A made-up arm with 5 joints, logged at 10 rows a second.
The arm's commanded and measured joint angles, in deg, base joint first. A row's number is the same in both.
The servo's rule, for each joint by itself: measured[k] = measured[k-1] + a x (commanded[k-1-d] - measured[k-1]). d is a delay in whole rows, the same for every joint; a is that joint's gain. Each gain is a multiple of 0.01, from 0.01 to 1. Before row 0 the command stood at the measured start. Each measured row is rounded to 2 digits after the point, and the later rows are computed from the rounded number. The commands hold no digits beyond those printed.
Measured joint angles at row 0:
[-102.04, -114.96, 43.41, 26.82, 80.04]
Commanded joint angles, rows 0 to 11:
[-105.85, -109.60, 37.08, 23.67, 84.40]
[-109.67, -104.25, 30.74, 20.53, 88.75]
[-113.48, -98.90, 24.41, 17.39, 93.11]
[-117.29, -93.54, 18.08, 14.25, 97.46]
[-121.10, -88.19, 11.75, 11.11, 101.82]
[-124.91, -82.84, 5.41, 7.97, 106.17]
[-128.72, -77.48, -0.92, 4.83, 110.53]
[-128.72, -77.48, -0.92, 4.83, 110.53]
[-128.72, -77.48, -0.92, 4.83, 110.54]
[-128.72, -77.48, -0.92, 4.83, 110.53]
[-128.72, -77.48, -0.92, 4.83, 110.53]
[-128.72, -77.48, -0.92, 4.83, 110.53]
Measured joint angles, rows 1 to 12:
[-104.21, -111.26, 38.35, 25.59, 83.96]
[-107.32, -106.42, 32.26, 23.62, 88.27]
[-110.83, -101.23, 25.98, 21.19, 92.63]
[-114.51, -95.92, 19.66, 18.48, 96.98]
[-118.27, -90.59, 13.33, 15.61, 101.34]
[-122.05, -85.24, 6.99, 12.63, 105.69]
[-125.85, -79.89, 0.66, 9.59, 110.05]
[-127.49, -78.23, -0.60, 7.73, 110.48]
[-128.19, -77.71, -0.86, 6.60, 110.53]
[-128.49, -77.55, -0.91, 5.91, 110.53]
[-128.62, -77.50, -0.92, 5.49, 110.53]
[-128.68, -77.49, -0.92, 5.23, 110.53]
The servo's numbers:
d 0
a 0.57 0.69 0.80 0.39 0.90

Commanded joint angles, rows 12 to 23:
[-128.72, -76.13, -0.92, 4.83, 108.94]
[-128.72, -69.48, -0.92, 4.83, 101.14]
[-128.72, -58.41, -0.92, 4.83, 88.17]
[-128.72, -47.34, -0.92, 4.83, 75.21]
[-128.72, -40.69, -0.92, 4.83, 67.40]
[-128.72, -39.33, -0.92, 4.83, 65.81]
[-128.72, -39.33, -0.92, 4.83, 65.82]
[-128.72, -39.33, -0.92, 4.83, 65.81]
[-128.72, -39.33, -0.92, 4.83, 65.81]
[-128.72, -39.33, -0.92, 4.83, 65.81]
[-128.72, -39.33, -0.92, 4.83, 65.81]
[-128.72, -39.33, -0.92, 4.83, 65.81]
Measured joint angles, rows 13 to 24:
[-128.70, -76.55, -0.92, 5.07, 109.10]
[-128.71, -71.67, -0.92, 4.98, 101.94]
[-128.72, -62.52, -0.92, 4.92, 89.55]
[-128.72, -52.05, -0.92, 4.88, 76.64]
[-128.72, -44.21, -0.92, 4.86, 68.32]
[-128.72, -40.84, -0.92, 4.85, 66.06]
[-128.72, -39.80, -0.92, 4.84, 65.84]
[-128.72, -39.48, -0.92, 4.84, 65.81]
[-128.72, -39.38, -0.92, 4.84, 65.81]
[-128.72, -39.35, -0.92, 4.84, 65.81]
[-128.72, -39.34, -0.92, 4.84, 65.81]
[-128.72, -39.33, -0.92, 4.84, 65.81]

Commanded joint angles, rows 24 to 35:
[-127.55, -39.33, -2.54, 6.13, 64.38]
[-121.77, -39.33, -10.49, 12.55, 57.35]
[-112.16, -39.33, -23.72, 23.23, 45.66]
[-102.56, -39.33, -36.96, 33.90, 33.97]
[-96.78, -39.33, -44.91, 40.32, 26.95]
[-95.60, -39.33, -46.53, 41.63, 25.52]
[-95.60, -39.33, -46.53, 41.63, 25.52]
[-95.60, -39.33, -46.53, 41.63, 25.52]
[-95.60, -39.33, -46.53, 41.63, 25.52]
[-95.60, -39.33, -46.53, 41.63, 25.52]
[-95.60, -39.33, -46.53, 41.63, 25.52]
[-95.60, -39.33, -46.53, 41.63, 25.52]
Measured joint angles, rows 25 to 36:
[-128.05, -39.33, -2.22, 5.34, 64.52]
[-124.47, -39.33, -8.84, 8.15, 58.07]
[-117.45, -39.33, -20.74, 14.03, 46.90]
[-108.96, -39.33, -33.72, 21.78, 35.26]
[-102.02, -39.33, -42.67, 29.01, 27.78]
[-98.36, -39.33, -45.76, 33.93, 25.75]
[-96.79, -39.33, -46.38, 36.93, 25.54]
[-96.11, -39.33, -46.50, 38.76, 25.52]
[-95.82, -39.33, -46.52, 39.88, 25.52]
[-95.69, -39.33, -46.53, 40.56, 25.52]
[-95.64, -39.33, -46.53, 40.98, 25.52]
[-95.62, -39.33, -46.53, 41.23, 25.52]

